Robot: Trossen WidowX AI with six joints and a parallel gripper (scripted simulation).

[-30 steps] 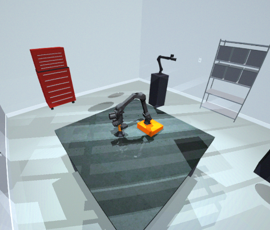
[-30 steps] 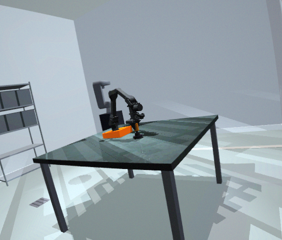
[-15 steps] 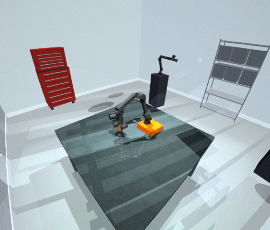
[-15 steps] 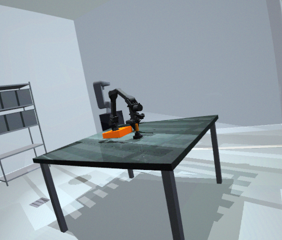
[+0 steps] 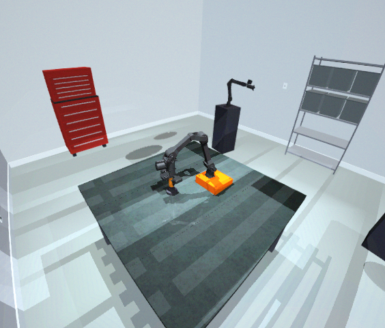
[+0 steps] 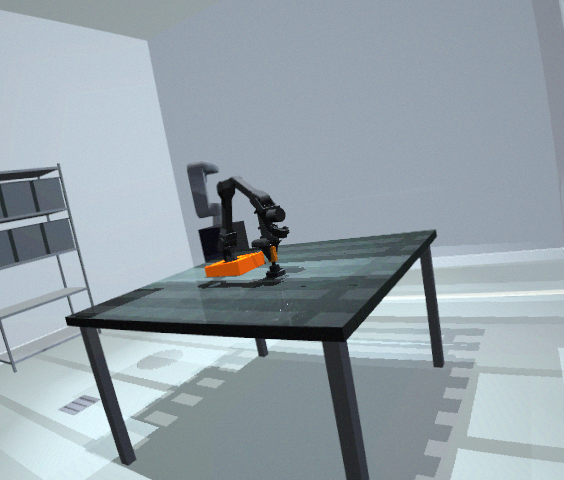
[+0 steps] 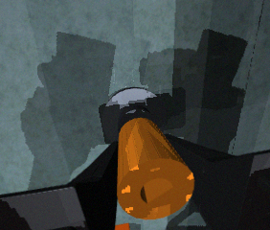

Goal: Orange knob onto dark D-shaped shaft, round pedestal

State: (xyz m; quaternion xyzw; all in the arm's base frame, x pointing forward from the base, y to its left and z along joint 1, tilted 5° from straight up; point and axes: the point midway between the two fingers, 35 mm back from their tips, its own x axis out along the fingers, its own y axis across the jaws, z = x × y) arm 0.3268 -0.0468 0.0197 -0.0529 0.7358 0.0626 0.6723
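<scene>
Right now the orange knob is 2 cm above my gripper tip. The rest, counted from my gripper tip: round pedestal: 4 cm below.
</scene>
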